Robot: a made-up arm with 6 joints.
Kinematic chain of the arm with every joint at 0, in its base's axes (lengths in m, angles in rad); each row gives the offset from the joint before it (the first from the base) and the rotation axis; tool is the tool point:
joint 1: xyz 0 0 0.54 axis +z
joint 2: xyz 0.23 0 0 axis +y
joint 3: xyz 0 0 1.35 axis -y
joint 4: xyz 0 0 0.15 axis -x
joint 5: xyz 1.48 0 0 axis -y
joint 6: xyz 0.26 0 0 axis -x
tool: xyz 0 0 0
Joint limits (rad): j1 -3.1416..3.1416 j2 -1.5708..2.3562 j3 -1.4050..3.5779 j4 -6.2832..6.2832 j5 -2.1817..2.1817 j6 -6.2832..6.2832
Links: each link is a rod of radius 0.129 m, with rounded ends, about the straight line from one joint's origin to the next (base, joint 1, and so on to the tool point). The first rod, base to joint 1, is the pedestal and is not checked.
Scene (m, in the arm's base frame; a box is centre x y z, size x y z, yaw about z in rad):
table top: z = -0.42
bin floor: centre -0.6 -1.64 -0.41 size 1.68 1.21 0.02 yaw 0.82
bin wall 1: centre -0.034 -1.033 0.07 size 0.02 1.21 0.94 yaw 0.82
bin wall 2: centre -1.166 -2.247 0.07 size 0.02 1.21 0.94 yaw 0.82
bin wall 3: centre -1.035 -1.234 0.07 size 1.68 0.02 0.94 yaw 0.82
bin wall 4: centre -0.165 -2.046 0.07 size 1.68 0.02 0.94 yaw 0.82
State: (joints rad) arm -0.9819 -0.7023 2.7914 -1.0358 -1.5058 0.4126
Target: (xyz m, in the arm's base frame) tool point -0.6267 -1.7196 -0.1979
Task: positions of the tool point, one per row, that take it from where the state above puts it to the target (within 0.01 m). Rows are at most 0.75 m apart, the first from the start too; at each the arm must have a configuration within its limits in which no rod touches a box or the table.
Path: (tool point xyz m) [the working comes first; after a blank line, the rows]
Joints at the target: -1.9993 1.0542 -0.1808 -0.5905 -1.6291 0.4126
Straight joint move there: touches bin wall 4.

1: -0.7739 1.8848 1.6826
2: -0.5081 1.7250 2.3071
3: -0.2170 1.3404 2.8301
4: 0.0310 0.7707 3.1844
5: 0.1811 0.0900 3.3268
6: 0.2050 -0.6070 3.2430
7: 0.1061 -1.2220 2.9502
8: -0.0824 -1.6728 2.4938
9: -0.3066 -1.9078 1.9404
10: -0.5057 -1.9143 1.3681
11: -0.6267 -1.7196 0.8549
12: -0.6571 -1.7872 0.5148
13: -0.6576 -1.7882 0.1586
14: -0.6267 -1.7197 -0.1979

